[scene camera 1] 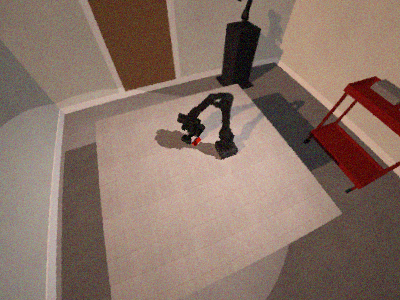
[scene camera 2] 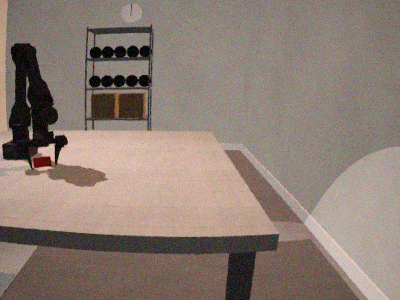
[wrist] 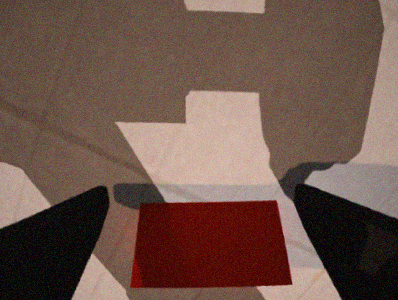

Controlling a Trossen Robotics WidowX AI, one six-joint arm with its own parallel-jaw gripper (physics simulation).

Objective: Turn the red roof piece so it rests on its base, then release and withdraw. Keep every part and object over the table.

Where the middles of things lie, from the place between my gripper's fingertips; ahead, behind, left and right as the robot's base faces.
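The red roof piece [wrist: 188, 243] is 1 cm above my hand, and I find it 2 cm to the left of my hand and 1 cm behind it.
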